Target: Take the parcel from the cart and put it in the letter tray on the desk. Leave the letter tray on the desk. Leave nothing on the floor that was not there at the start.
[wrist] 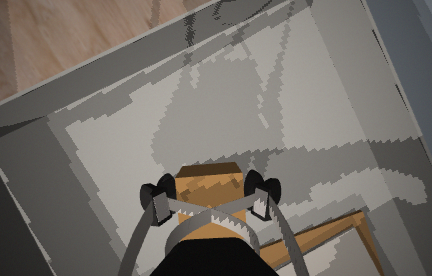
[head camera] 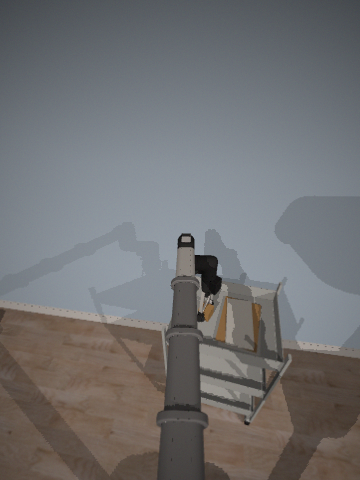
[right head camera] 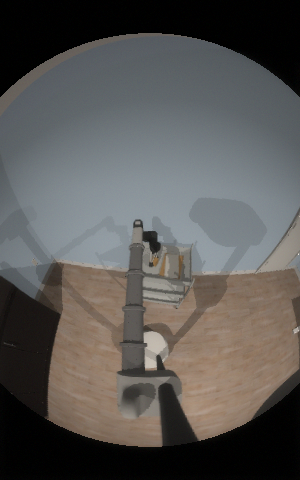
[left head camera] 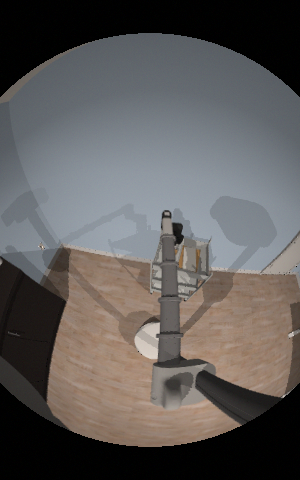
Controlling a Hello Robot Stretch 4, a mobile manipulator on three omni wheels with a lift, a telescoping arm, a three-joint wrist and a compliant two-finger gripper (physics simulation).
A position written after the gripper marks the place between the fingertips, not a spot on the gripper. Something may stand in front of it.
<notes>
In view: the gripper (wrist: 210, 187), a brown parcel (wrist: 209, 185) and a three-shelf cart (wrist: 313, 100).
</notes>
